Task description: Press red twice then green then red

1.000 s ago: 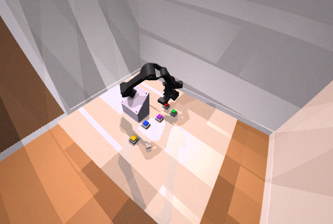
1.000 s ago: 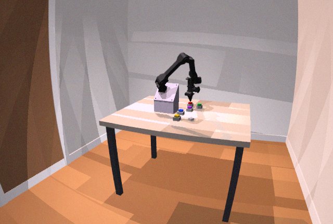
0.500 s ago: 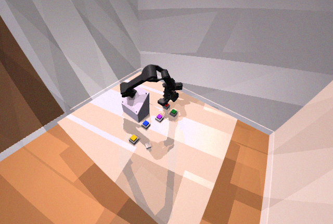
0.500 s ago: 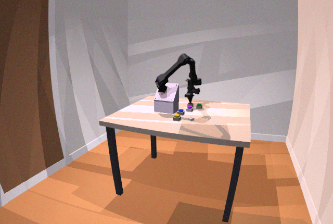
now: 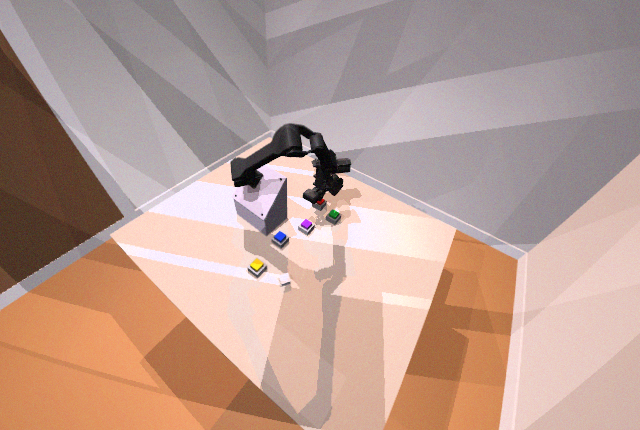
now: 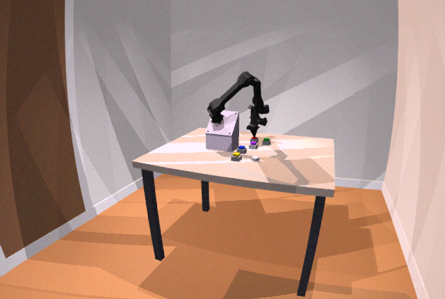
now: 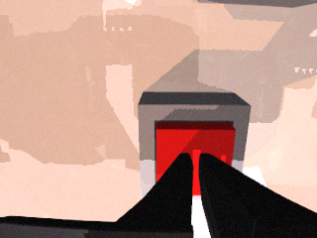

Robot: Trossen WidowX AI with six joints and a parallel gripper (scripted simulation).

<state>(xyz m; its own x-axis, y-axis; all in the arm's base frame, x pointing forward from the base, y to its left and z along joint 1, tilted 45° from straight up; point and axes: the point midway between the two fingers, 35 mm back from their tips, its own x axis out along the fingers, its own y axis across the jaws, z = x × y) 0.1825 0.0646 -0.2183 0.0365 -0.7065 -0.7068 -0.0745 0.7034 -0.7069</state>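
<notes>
Right now the red button is 1 cm below my gripper tip. From my gripper tip the other things lie so: purple button (4 cm ahead, 14 cm to the right); then blue button (1 cm ahead, 25 cm to the right); then green button (9 cm ahead, 2 cm to the right).
</notes>
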